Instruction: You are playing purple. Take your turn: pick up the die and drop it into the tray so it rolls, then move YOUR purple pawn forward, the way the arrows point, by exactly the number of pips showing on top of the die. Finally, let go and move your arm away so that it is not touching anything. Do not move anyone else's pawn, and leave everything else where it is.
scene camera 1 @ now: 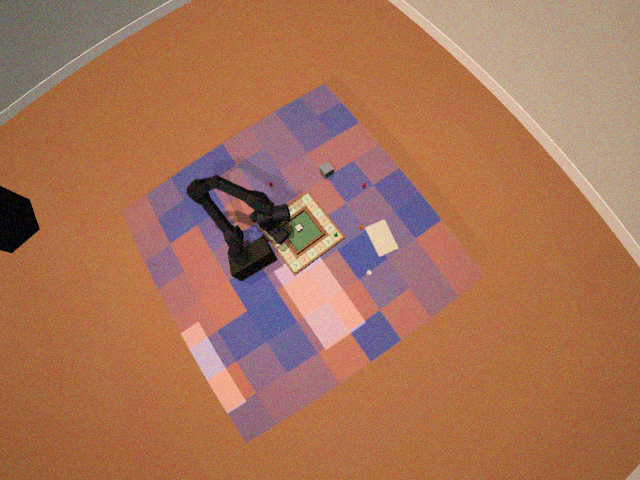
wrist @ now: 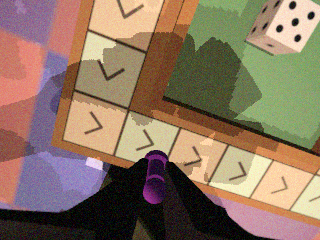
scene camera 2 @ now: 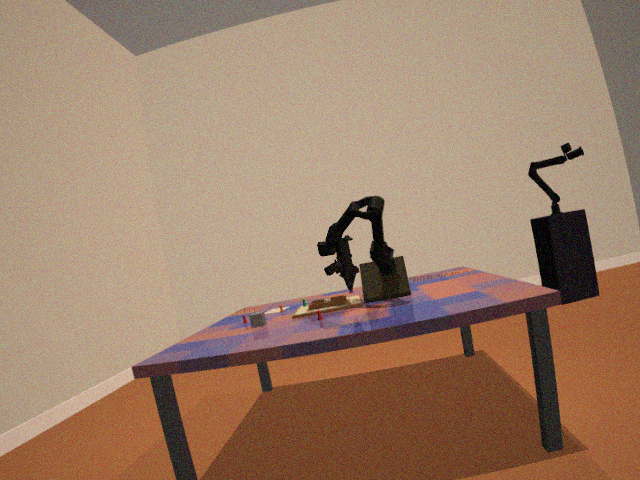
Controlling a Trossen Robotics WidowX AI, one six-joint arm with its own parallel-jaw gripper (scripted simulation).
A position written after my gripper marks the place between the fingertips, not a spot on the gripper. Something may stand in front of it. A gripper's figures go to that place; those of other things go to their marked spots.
Labels:
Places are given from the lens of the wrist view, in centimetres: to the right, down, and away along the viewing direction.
my gripper (wrist: 156,167): 0, 3, 10
purple pawn (wrist: 155,190): 0, 3, 8
green tray (wrist: 217,70): 4, -4, 14
arrow square (wrist: 115,47): -3, -5, 13
The marked spots on the purple pawn and the arrow square are 10 cm apart.

